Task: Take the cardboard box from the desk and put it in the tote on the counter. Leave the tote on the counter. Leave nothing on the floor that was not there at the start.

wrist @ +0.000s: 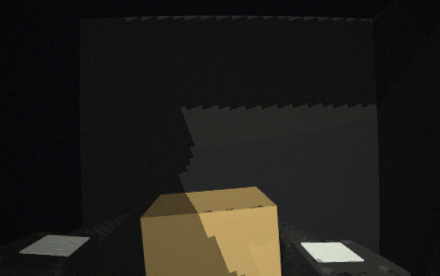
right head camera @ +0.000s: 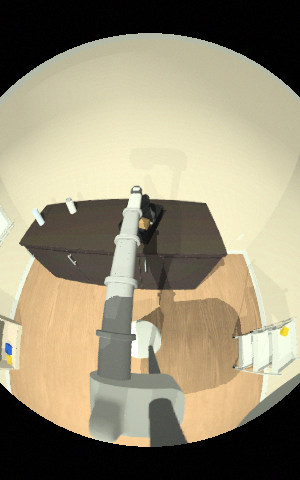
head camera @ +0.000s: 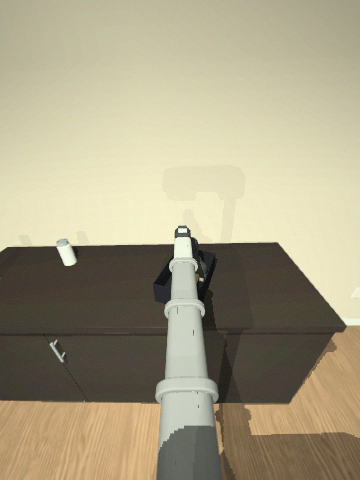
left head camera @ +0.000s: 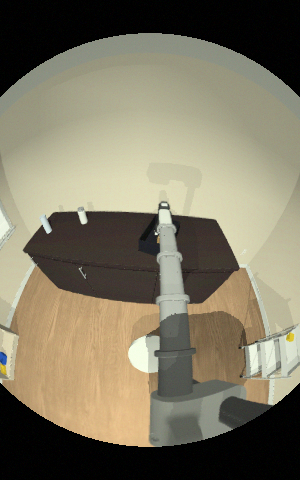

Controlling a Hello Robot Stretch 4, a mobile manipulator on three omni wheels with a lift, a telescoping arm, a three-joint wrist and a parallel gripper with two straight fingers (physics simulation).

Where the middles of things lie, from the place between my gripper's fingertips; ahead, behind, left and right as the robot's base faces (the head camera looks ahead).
Scene:
Right now my hand is 2 cm short of the tote (head camera: 162,285), 2 cm to the right of it and 5 cm below it. The rest, counted from my hand: cardboard box (wrist: 241,224): 2 cm ahead, 3 cm above.

